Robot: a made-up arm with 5 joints. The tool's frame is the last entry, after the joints.
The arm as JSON. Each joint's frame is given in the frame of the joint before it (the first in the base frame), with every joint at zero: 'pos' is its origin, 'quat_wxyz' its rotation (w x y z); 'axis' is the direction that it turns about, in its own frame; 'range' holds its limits. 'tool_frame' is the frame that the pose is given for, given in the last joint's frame.
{
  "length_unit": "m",
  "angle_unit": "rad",
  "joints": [
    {
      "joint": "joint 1",
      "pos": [
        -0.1,
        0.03,
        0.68
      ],
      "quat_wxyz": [
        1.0,
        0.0,
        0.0,
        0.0
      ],
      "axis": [
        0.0,
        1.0,
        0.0
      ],
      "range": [
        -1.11,
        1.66
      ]
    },
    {
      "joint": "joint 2",
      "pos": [
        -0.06,
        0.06,
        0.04
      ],
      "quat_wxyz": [
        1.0,
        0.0,
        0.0,
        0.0
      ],
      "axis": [
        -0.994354,
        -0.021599,
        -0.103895
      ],
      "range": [
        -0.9,
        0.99
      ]
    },
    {
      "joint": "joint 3",
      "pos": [
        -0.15,
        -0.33,
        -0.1
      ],
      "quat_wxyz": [
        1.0,
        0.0,
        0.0,
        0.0
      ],
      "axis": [
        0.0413,
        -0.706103,
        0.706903
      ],
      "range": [
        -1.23,
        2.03
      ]
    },
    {
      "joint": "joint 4",
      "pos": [
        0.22,
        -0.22,
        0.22
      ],
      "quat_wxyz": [
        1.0,
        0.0,
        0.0,
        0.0
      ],
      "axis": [
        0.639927,
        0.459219,
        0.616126
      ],
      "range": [
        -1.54,
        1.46
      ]
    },
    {
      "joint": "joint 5",
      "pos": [
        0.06,
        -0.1,
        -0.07
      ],
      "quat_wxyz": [
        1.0,
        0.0,
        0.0,
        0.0
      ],
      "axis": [
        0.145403,
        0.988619,
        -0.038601
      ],
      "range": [
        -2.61,
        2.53
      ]
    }
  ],
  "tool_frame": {
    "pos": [
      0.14,
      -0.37,
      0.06
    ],
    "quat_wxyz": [
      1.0,
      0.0,
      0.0,
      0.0
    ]
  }
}
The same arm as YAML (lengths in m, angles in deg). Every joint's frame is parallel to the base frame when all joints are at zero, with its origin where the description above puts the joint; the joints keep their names.
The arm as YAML. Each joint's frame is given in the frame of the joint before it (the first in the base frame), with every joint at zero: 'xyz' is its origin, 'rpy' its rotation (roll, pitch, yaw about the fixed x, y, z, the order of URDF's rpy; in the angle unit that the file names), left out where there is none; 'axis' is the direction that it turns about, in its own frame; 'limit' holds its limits. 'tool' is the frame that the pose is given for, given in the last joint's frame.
units:
  length: m
  angle: deg
joints:
  - name: joint 1
    type: revolute
    origin:
      xyz: [-0.1, 0.03, 0.68]
    axis: "+y"
    limit:
      lower: -63.6
      upper: 95.11
  - name: joint 2
    type: revolute
    origin:
      xyz: [-0.06, 0.06, 0.04]
    axis: [-0.994354, -0.021599, -0.103895]
    limit:
      lower: -51.57
      upper: 56.72
  - name: joint 3
    type: revolute
    origin:
      xyz: [-0.15, -0.33, -0.1]
    axis: [0.0413, -0.706103, 0.706903]
    limit:
      lower: -70.47
      upper: 116.31
  - name: joint 4
    type: revolute
    origin:
      xyz: [0.22, -0.22, 0.22]
    axis: [0.639927, 0.459219, 0.616126]
    limit:
      lower: -88.24
      upper: 83.65
  - name: joint 5
    type: revolute
    origin:
      xyz: [0.06, -0.1, -0.07]
    axis: [0.145403, 0.988619, -0.038601]
    limit:
      lower: -149.54
      upper: 144.96
tool:
  origin:
    xyz: [0.14, -0.37, 0.06]

